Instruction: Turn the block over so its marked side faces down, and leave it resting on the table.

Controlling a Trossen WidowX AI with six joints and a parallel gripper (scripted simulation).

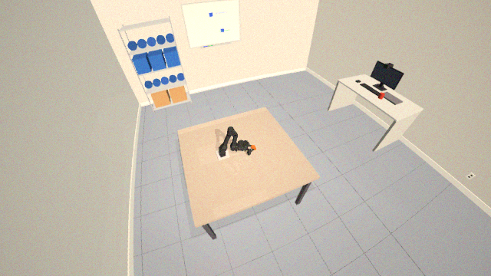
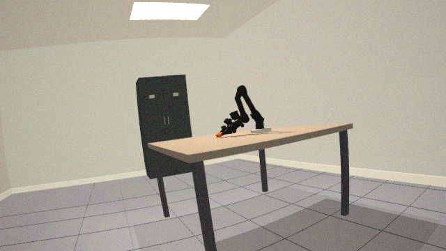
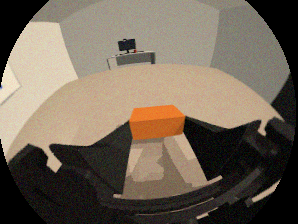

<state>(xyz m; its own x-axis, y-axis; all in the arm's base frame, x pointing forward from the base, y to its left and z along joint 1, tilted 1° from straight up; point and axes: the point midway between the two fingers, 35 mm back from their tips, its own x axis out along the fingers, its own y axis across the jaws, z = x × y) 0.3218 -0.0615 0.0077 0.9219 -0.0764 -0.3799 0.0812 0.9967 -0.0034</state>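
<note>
Now: gripper tip 10 mm above the orange block.
</note>
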